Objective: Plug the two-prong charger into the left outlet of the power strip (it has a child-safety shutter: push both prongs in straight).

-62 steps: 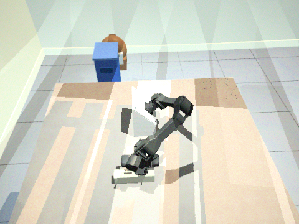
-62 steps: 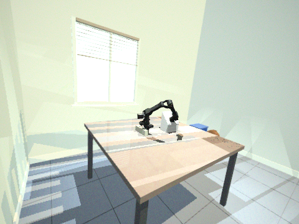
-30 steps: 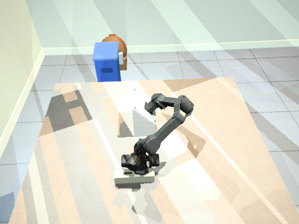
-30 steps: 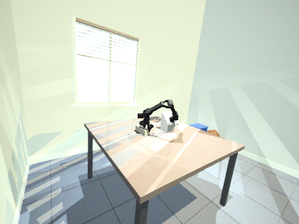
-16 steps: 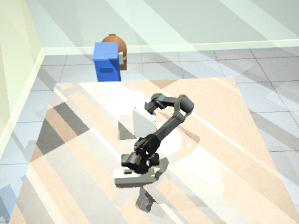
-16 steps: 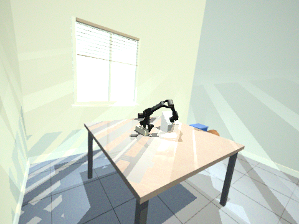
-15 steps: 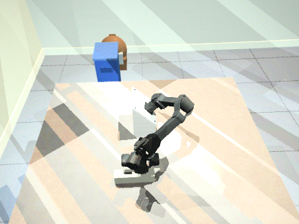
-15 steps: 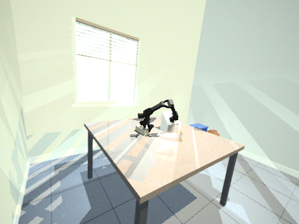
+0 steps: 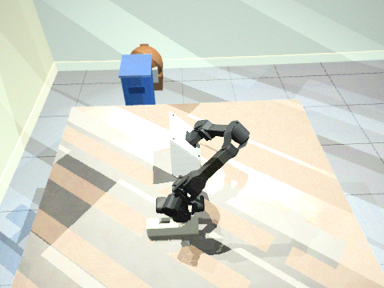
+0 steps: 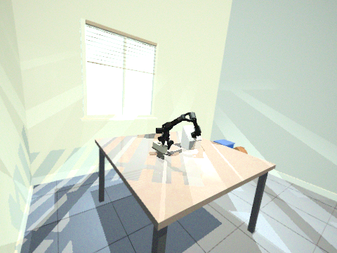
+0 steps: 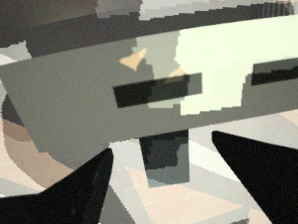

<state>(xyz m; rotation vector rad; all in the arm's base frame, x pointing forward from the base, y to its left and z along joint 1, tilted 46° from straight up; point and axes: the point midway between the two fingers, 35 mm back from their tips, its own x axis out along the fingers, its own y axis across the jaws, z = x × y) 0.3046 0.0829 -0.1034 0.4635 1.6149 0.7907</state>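
Now: gripper tip 2 cm short of the dark charger and 1 cm below it.
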